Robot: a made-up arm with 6 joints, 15 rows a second.
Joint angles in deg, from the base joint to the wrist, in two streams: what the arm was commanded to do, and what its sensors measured. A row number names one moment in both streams.
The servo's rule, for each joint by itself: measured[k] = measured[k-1] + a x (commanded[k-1-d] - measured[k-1]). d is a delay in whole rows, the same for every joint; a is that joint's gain. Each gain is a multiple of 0.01, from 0.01 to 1. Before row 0 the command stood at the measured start. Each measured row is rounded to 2 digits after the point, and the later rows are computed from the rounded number. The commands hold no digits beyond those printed.
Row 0, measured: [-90.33, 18.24, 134.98, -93.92, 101.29, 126.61]
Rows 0 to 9, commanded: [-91.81, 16.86, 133.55, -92.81, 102.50, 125.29]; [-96.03, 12.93, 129.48, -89.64, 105.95, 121.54]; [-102.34, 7.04, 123.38, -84.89, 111.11, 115.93]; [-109.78, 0.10, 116.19, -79.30, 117.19, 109.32]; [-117.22, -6.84, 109.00, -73.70, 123.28, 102.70]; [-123.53, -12.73, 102.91, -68.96, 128.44, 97.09]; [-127.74, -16.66, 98.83, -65.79, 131.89, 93.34]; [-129.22, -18.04, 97.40, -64.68, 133.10, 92.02]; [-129.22, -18.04, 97.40, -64.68, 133.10, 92.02]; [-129.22, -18.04, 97.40, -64.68, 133.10, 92.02]
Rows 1 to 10, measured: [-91.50, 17.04, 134.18, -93.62, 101.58, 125.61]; [-95.08, 13.46, 131.55, -92.55, 102.63, 122.52]; [-100.82, 7.87, 126.97, -90.48, 104.67, 117.51]; [-107.90, 1.11, 120.93, -87.46, 107.67, 111.29]; [-115.26, -5.81, 114.25, -83.74, 111.42, 104.76]; [-121.79, -11.83, 107.90, -79.75, 115.50, 98.93]; [-126.49, -16.03, 102.82, -75.98, 119.43, 94.68]; [-128.65, -17.78, 99.78, -72.93, 122.71, 92.66]; [-129.10, -18.01, 98.45, -70.70, 125.20, 92.17]; [-129.19, -18.04, 97.86, -69.07, 127.10, 92.06]
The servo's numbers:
d 0
a 0.79 0.87 0.56 0.27 0.24 0.76

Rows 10 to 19, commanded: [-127.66, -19.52, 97.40, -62.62, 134.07, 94.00]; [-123.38, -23.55, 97.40, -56.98, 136.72, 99.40]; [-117.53, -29.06, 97.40, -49.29, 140.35, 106.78]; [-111.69, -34.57, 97.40, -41.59, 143.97, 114.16]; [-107.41, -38.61, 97.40, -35.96, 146.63, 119.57]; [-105.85, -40.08, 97.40, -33.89, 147.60, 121.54]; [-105.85, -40.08, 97.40, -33.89, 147.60, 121.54]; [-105.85, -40.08, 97.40, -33.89, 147.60, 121.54]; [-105.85, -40.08, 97.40, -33.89, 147.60, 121.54]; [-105.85, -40.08, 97.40, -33.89, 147.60, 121.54]
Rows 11 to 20, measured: [-127.98, -19.33, 97.60, -67.33, 128.77, 93.53]; [-124.35, -23.00, 97.49, -64.54, 130.68, 97.99]; [-118.96, -28.27, 97.44, -60.42, 133.00, 104.67]; [-113.22, -33.75, 97.42, -55.34, 135.63, 111.88]; [-108.63, -37.98, 97.41, -50.11, 138.27, 117.72]; [-106.43, -39.81, 97.40, -45.73, 140.51, 120.62]; [-105.97, -40.04, 97.40, -42.53, 142.21, 121.32]; [-105.88, -40.07, 97.40, -40.20, 143.50, 121.49]; [-105.86, -40.08, 97.40, -38.50, 144.48, 121.53]; [-105.85, -40.08, 97.40, -37.26, 145.23, 121.54]
